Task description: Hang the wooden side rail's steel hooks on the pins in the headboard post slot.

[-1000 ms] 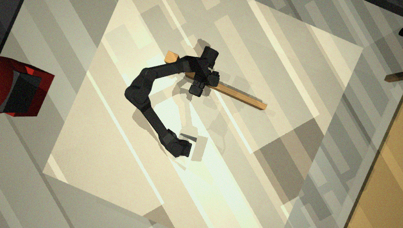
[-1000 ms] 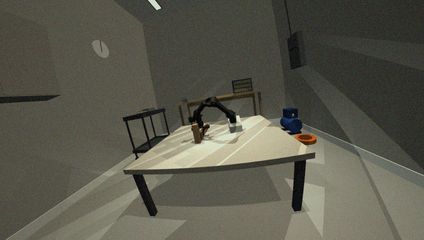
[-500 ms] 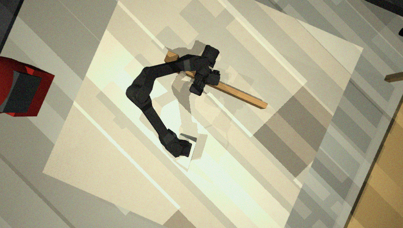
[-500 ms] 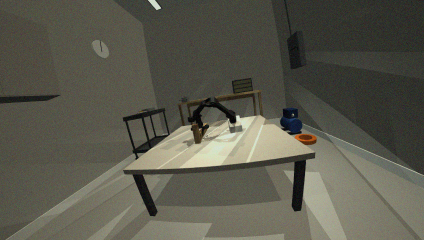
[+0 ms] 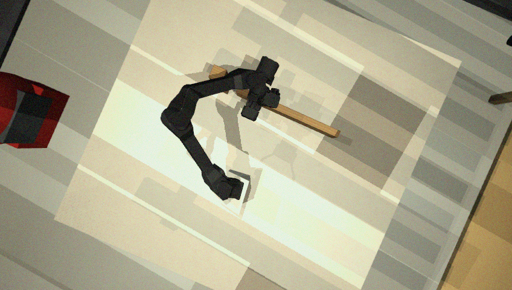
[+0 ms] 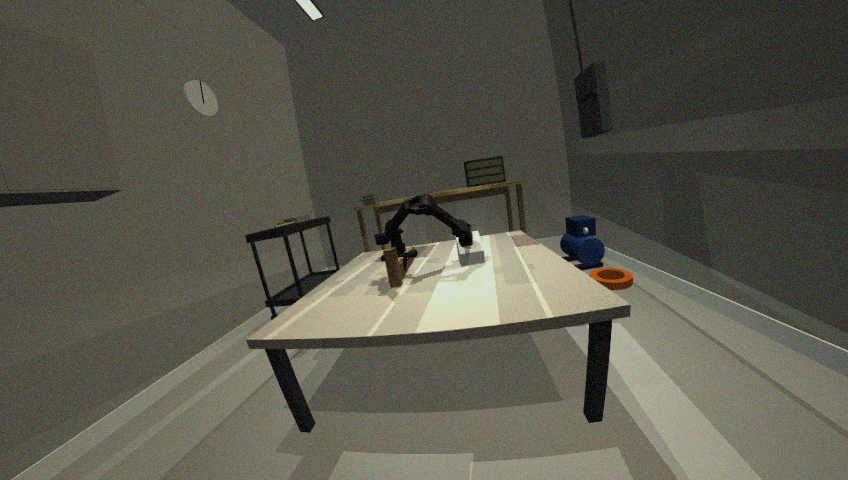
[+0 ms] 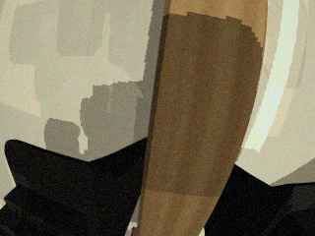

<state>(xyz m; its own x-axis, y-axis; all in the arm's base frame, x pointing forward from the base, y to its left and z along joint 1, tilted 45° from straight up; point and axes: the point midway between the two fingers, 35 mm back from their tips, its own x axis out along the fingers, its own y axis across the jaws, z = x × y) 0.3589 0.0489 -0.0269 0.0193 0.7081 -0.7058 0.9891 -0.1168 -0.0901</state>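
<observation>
Now: gripper tip 20 mm short of the wooden headboard post, 150 mm to the right of it and 70 mm below it.
</observation>
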